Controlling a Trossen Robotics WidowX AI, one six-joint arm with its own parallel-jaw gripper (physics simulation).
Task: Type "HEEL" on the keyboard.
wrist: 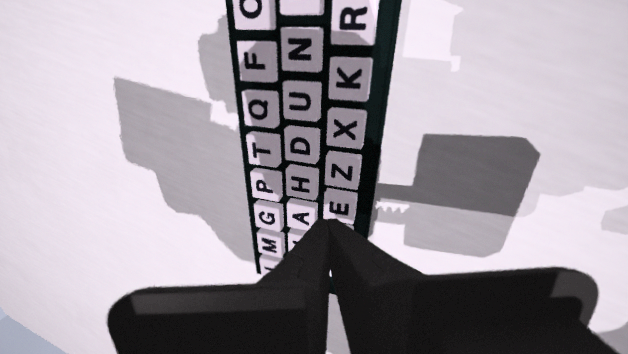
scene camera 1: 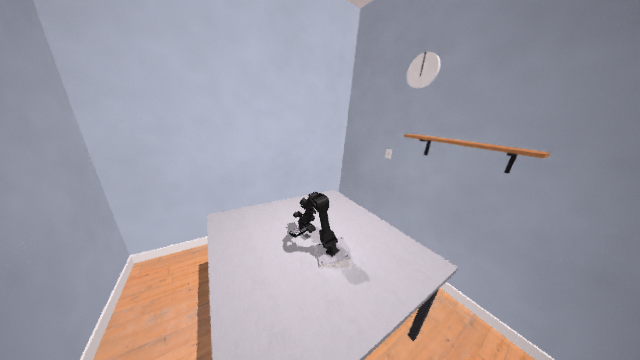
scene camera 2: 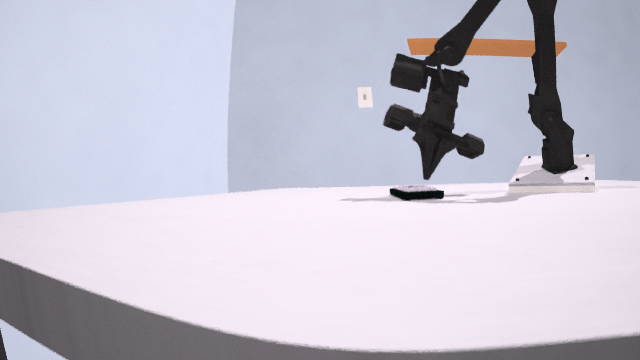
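Pixels of known places: gripper, between the fingertips: (wrist: 326, 229) (scene camera 1: 300, 229) (scene camera 2: 426, 179); arm's base, origin of its link: (scene camera 1: 332, 251) (scene camera 2: 559, 167).
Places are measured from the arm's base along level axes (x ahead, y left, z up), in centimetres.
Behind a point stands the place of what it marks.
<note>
The keyboard (scene camera 2: 416, 193) {x 32.5, y 10.5, z -3.6 cm} (wrist: 384, 100) {x 29.4, y -1.5, z -3.3 cm} is a dark green board with white letter keys. It lies flat on the table, and its rows run up the wrist view. My gripper (scene camera 2: 426, 177) {x 30.4, y 3.9, z -1.6 cm} (wrist: 326, 228) {x 30.4, y 3.9, z -1.6 cm} is shut and empty, its tips pointing down a little above the keys. In the wrist view the tips overlap the lower left edge of the E key (wrist: 340, 207) {x 30.1, y 3.4, z -2.8 cm}, beside the A key (wrist: 301, 218) {x 31.9, y 4.7, z -2.8 cm}. The H key (wrist: 301, 183) {x 32.1, y 2.8, z -2.8 cm} shows above the A key. The L key is not readable; the fingers hide keys at the near end. In scene camera 1 the fingers are too small to make out.
The arm's white base plate (scene camera 1: 327, 261) {x -3.4, y 7.0, z -1.3 cm} (scene camera 2: 590, 175) {x -3.1, y 8.3, z -1.7 cm} stands on the table (scene camera 1: 260, 300) {x -0.5, y 45.5, z -4.6 cm} (scene camera 2: 250, 260) {x 42.6, y 51.6, z -4.6 cm}, to the right of the keyboard in scene camera 2. An orange shelf (scene camera 1: 475, 145) (scene camera 2: 492, 47) and a round clock (scene camera 1: 430, 75) hang on the wall. Arm shadows fall across the keyboard.
</note>
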